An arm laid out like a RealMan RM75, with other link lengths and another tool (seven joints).
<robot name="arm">
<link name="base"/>
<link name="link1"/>
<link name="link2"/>
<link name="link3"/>
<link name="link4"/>
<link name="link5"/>
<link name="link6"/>
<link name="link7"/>
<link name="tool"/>
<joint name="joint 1" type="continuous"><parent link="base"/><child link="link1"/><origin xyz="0 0 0.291" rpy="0 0 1.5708"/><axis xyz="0 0 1"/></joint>
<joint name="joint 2" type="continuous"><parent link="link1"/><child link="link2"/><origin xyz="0 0 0" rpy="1.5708 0 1.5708"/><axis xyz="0 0 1"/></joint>
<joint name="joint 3" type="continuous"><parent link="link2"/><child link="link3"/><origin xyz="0 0.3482 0" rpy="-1.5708 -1.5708 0"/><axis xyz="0 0 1"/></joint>
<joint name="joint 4" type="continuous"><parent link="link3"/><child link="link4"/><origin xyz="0 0 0" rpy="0 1.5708 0"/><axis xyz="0 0 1"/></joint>
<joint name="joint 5" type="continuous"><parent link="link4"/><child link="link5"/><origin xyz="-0.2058 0 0" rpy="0 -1.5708 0"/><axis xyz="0 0 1"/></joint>
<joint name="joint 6" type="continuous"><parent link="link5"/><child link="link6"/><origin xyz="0 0 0" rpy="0 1.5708 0"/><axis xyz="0 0 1"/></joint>
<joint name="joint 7" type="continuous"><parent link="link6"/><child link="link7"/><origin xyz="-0.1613 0 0" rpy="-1.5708 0 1.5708"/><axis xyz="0 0 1"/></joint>
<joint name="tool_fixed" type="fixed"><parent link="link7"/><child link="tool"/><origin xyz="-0.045 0 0.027" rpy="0 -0.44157 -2.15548"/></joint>
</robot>
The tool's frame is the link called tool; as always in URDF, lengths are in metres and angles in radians. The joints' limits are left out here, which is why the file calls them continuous.
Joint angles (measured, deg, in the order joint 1, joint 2, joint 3, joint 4, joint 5, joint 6, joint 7), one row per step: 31.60 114.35 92.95 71.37 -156.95 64.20 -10.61; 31.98 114.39 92.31 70.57 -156.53 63.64 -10.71; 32.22 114.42 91.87 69.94 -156.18 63.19 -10.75; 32.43 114.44 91.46 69.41 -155.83 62.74 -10.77; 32.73 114.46 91.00 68.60 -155.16 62.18 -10.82; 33.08 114.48 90.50 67.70 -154.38 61.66 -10.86; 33.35 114.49 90.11 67.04 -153.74 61.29 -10.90; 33.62 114.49 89.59 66.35 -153.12 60.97 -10.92; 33.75 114.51 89.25 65.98 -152.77 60.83 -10.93; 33.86 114.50 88.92 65.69 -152.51 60.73 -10.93; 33.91 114.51 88.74 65.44 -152.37 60.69 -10.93; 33.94 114.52 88.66 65.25 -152.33 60.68 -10.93; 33.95 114.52 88.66 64.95 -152.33 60.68 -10.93; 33.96 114.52 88.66 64.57 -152.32 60.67 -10.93
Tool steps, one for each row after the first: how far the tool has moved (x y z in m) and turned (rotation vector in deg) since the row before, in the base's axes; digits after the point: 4 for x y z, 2 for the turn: -0.0013 0.0009 -0.0042 -0.57 0.07 0.32; -0.0006 0.0004 -0.0031 -0.37 0.12 0.14; -0.0007 0.0005 -0.0028 -0.29 0.15 0.17; -0.0009 0.0004 -0.0040 -0.43 0.39 0.07; -0.0010 0.0001 -0.0044 -0.53 0.44 0.00; -0.0010 0.0000 -0.0033 -0.42 0.36 0.00; -0.0007 -0.0004 -0.0035 -0.54 0.25 -0.02; -0.0003 -0.0006 -0.0023 -0.37 0.13 -0.03; -0.0002 -0.0005 -0.0017 -0.32 0.03 0.00; 0.0004 -0.0006 -0.0011 -0.22 0.00 -0.10; 0.0005 -0.0004 -0.0006 -0.13 -0.04 -0.11; 0.0014 -0.0006 -0.0003 -0.10 -0.08 -0.26; 0.0017 -0.0008 -0.0004 -0.12 -0.08 -0.33
